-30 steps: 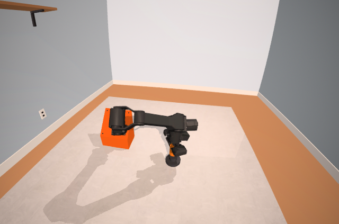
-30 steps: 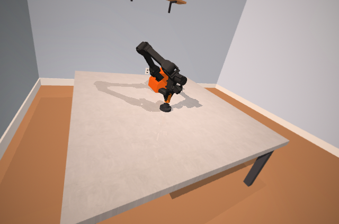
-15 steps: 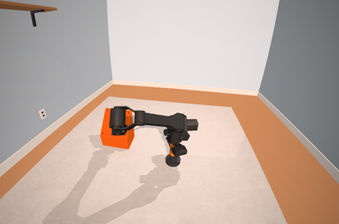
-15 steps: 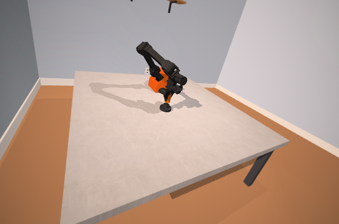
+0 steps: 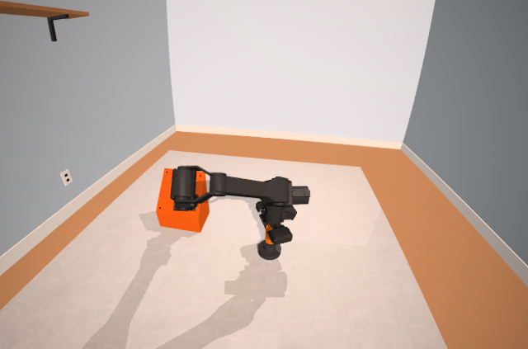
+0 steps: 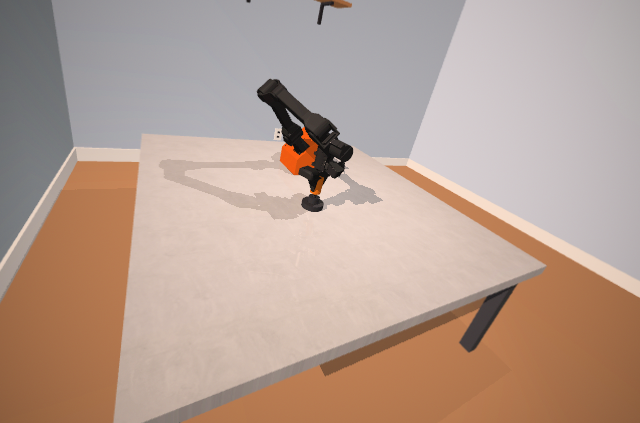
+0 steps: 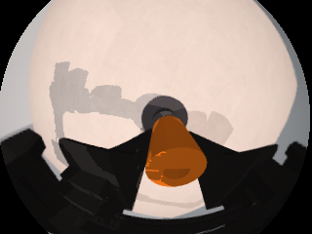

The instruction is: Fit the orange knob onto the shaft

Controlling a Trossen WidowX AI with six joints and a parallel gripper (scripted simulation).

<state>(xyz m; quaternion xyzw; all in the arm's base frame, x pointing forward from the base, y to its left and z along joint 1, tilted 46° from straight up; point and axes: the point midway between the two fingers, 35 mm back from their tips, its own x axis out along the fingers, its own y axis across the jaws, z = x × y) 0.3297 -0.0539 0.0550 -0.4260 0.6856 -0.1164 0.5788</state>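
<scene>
Now: gripper tip 2 cm below the orange knob. The rest, counted from my gripper tip: shaft: 4 cm below.
</scene>
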